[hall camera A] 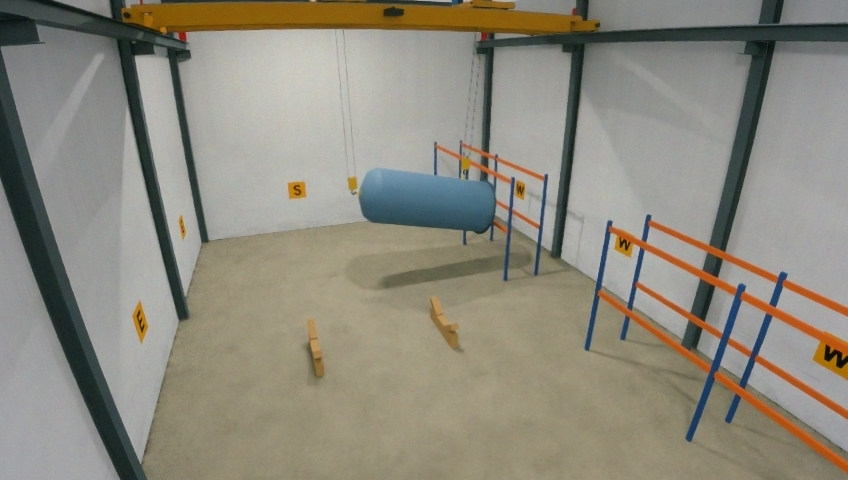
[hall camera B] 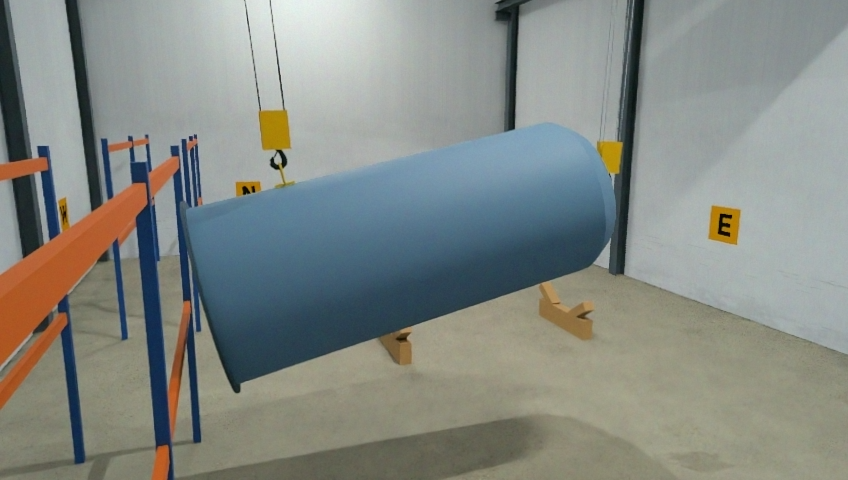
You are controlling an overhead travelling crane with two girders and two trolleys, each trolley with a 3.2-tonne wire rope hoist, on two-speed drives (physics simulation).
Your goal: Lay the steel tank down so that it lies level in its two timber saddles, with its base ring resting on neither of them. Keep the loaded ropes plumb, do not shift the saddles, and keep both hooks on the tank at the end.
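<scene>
The blue steel tank [hall camera A: 425,199] [hall camera B: 404,237] hangs in the air, nearly lying, its domed end higher than its base ring [hall camera B: 202,309]. The crane's hook [hall camera B: 278,159] at the base end is on a yellow lug on the tank's upper side. The other hook [hall camera A: 354,192] is at the domed end; its block [hall camera B: 610,157] is partly hidden by the tank in hall camera B. The ropes at the domed end lean slightly in hall camera A. One timber saddle [hall camera A: 444,328] [hall camera B: 405,353] and a second timber saddle [hall camera A: 318,364] [hall camera B: 574,321] stand on the floor, apart from the tank.
A blue and orange rack [hall camera A: 508,237] [hall camera B: 148,297] stands close to the base end. Another rack [hall camera A: 717,356] stands along the W wall. The yellow crane girder [hall camera A: 267,17] spans overhead. The tank's shadow [hall camera A: 440,270] [hall camera B: 416,446] falls on the floor beyond the saddles in hall camera A.
</scene>
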